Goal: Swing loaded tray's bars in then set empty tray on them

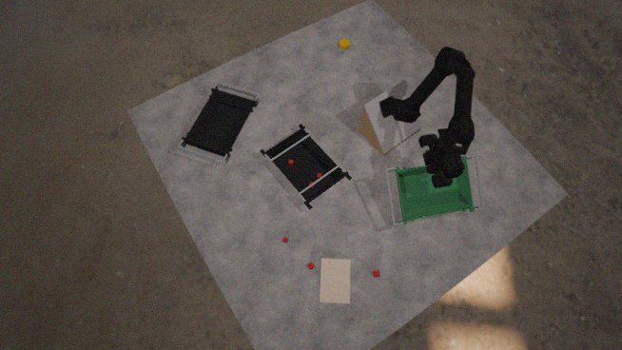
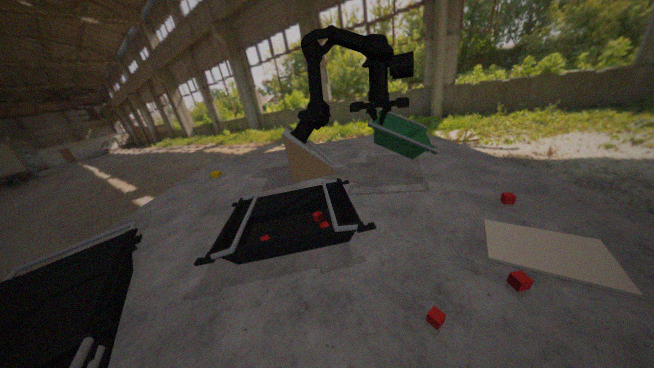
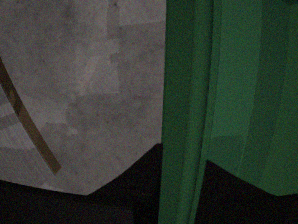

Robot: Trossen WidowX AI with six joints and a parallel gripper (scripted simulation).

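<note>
The green tray is 30 mm ahead of my gripper tip and 70 mm to the left of it. From my gripper tip the other things lie so: yellow disc: 170 mm behind, 740 mm to the right, 110 mm below; then beige card: 470 mm ahead, 120 mm to the left, 120 mm below.
</note>
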